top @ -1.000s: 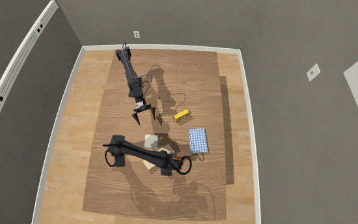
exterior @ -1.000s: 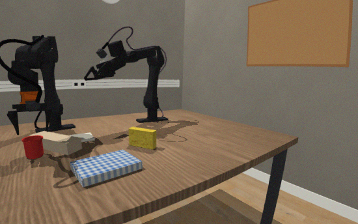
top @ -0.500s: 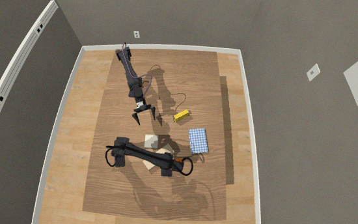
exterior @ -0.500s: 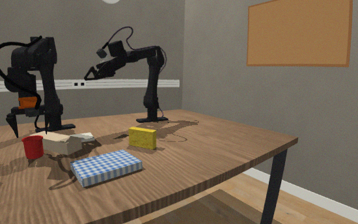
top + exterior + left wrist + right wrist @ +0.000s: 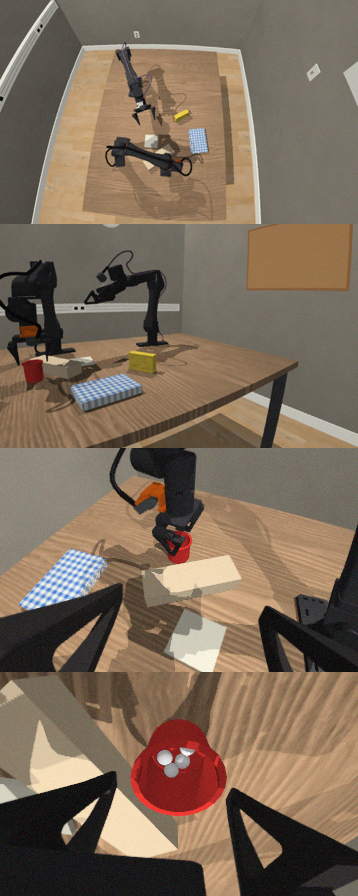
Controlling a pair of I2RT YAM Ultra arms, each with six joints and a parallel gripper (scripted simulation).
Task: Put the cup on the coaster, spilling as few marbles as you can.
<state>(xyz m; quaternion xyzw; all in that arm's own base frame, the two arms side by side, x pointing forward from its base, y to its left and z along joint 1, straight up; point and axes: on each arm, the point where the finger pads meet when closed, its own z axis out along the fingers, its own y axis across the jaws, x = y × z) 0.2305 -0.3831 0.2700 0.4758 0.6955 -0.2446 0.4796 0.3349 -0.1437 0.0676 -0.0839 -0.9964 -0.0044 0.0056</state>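
Right now the red cup is 10 mm ahead of my right hand and 40 mm below it. From my right hand the other things lie so: beige block (60 mm behind, 60 mm to the left, 50 mm below); square coaster (140 mm behind, 170 mm to the left, 60 mm below).
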